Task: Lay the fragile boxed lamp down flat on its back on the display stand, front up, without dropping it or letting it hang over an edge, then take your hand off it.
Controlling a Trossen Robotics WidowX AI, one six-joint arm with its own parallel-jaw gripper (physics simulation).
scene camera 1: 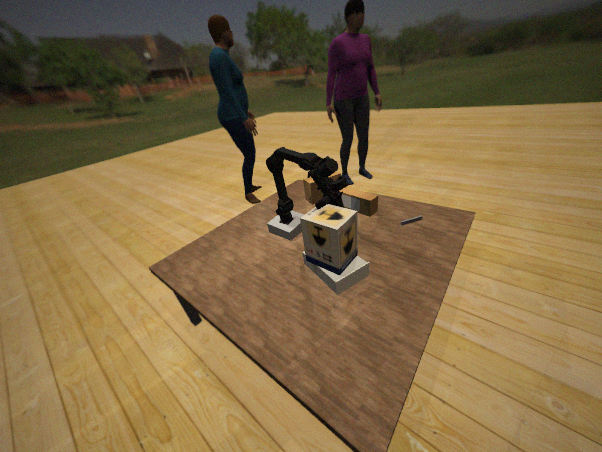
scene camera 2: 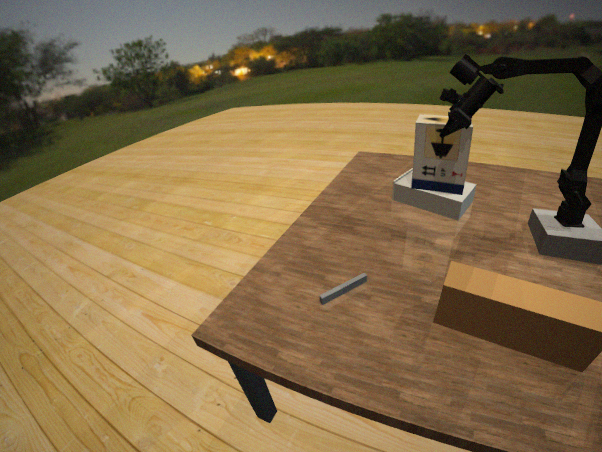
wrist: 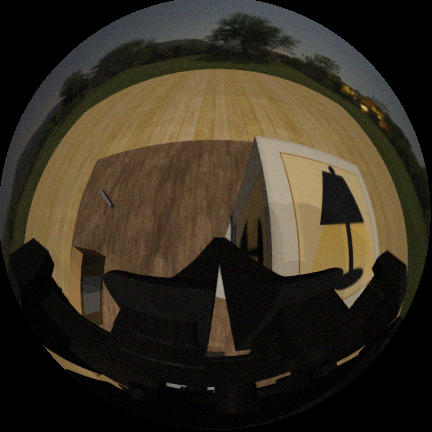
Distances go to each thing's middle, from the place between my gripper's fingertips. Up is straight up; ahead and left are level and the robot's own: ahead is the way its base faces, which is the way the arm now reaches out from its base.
Scene:
My gripper is now 2 cm past the display stand (scene camera 2: 453, 206), 10 cm to the left of it and 23 cm above it.

